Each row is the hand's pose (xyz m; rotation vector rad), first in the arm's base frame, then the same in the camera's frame.
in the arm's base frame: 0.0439 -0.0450 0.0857 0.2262 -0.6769 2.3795
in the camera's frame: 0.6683 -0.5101 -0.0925 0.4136 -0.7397 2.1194
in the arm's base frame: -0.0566 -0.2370 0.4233 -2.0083 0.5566 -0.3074
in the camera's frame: 0.5907 -0.7309 0.2333 -1.8712 0.8478 -0.1926
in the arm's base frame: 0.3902 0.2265 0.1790 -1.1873 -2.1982 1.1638
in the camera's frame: 1.0696 -0.3151 -0.0349 -1.1485 -1.9631 0.9938
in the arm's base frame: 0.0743 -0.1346 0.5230 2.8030 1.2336 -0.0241
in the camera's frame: 0.7529 -0.6670 0.3179 -2.8562 -0.9757 0.1991
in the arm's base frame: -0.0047 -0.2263 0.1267 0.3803 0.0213 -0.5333
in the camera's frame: 0.5942 -0.6851 -0.0645 0.4668 0.1977 -0.7416
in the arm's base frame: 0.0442 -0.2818 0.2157 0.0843 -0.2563 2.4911
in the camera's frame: 0.6459 -0.7603 0.0067 0.3237 -0.3395 2.2727
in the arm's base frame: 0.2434 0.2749 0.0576 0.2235 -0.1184 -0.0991
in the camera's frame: 0.9164 -0.2262 -0.1201 0.3364 0.0467 -0.3024
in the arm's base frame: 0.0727 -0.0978 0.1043 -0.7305 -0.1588 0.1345
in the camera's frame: 0.6894 -0.5690 -0.0859 -0.5927 0.0666 0.0199
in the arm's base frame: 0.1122 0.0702 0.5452 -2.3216 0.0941 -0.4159
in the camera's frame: 0.8313 -0.4766 0.3563 -2.2212 0.4040 -0.2794
